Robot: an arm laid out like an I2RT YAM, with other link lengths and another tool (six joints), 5 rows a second.
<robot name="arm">
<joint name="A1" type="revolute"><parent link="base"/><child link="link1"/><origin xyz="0 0 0.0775"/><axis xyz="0 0 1"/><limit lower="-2.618" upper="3.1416"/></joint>
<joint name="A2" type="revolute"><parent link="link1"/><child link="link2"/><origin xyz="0.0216 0.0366 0.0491" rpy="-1.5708 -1.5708 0"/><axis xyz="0 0 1"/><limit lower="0" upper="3.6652"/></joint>
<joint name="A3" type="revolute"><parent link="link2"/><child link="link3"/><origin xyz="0 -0.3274 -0.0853" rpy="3.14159 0 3.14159"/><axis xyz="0 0 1"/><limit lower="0" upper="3.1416"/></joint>
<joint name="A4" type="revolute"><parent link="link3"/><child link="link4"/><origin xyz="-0.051 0.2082 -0.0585" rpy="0 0 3.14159"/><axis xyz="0 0 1"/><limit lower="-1.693" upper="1.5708"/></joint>
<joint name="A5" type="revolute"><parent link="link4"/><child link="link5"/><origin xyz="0.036 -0.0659 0.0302" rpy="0 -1.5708 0"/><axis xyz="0 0 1"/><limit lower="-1.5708" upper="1.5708"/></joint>
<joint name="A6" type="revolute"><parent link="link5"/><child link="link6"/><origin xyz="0 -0.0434 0.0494" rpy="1.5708 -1.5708 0"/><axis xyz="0 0 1"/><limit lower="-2.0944" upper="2.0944"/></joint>
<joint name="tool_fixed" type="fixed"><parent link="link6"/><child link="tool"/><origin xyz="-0.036 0.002 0.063" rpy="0 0.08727 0.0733"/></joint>
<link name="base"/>
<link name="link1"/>
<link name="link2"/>
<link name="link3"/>
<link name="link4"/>
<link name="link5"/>
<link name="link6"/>
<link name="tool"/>
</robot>
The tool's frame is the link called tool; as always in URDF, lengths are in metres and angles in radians.
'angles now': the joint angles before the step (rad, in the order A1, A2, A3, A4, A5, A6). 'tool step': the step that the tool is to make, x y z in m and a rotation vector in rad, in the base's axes. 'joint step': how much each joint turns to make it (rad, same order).
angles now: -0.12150, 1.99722, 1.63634, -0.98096, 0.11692, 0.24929
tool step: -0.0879, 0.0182, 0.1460, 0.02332, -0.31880, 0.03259
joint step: -0.00052, -0.40477, 0.02577, -0.11620, -0.06950, -0.00736
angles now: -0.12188, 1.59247, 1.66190, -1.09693, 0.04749, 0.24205
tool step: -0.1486, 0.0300, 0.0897, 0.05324, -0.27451, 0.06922
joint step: -0.00022, -0.42104, 0.03161, -0.18638, -0.11040, -0.00015
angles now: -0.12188, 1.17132, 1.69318, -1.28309, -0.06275, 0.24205
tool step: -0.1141, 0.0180, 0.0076, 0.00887, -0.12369, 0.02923
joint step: 0.00138, -0.28359, -0.00014, -0.16170, -0.03659, 0.00022
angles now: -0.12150, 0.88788, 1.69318, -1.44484, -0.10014, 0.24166
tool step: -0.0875, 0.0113, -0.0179, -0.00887, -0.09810, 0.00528
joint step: 0.00042, -0.22538, 0.00077, -0.12771, -0.00574, -0.00016
